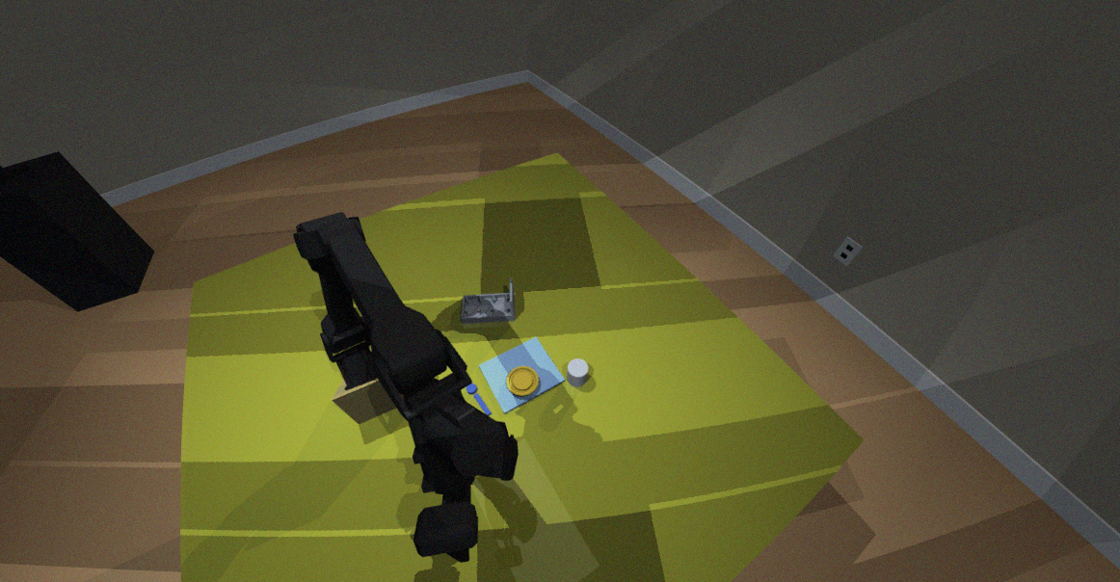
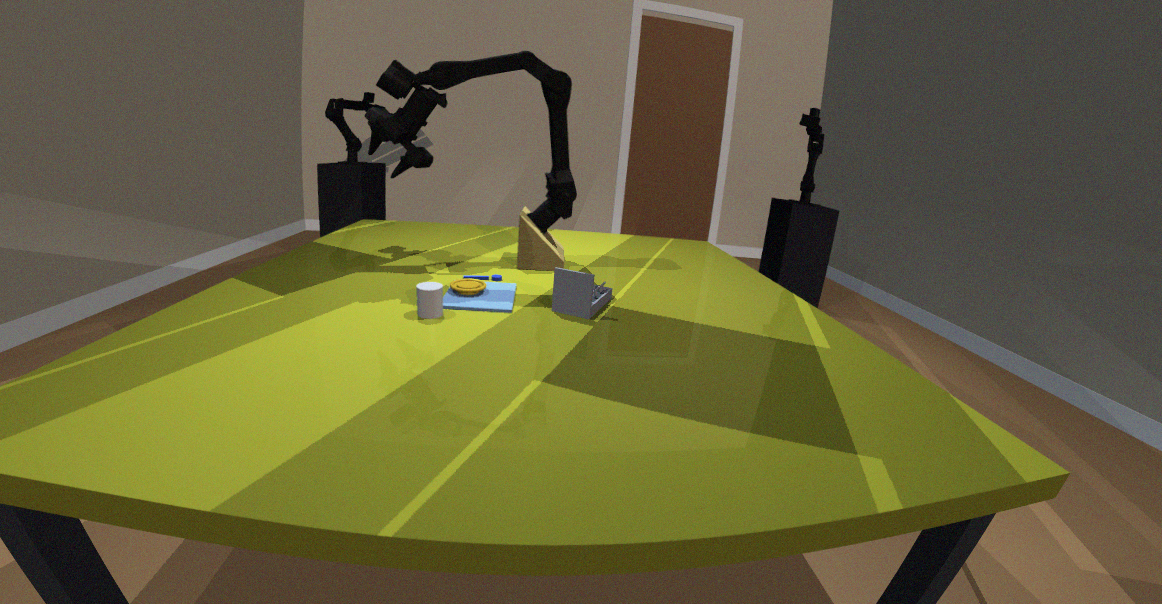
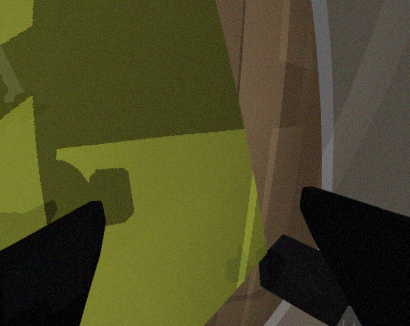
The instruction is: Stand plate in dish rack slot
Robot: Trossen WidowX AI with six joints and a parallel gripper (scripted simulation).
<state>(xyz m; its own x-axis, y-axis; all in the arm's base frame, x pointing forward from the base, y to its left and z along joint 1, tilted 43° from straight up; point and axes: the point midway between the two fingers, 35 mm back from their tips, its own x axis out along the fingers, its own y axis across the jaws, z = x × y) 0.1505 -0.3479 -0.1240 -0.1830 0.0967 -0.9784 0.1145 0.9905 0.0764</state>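
My gripper tip is 270 mm to the right of the yellow plate, 210 mm above it and 170 mm short of it. From my gripper tip the other things lie so: white cup 280 mm ahead, 240 mm to the left, 200 mm below; blue spoon 280 mm to the left, 220 mm below, 70 mm ahead; light blue mat 300 mm to the left, 220 mm below, 180 mm ahead.
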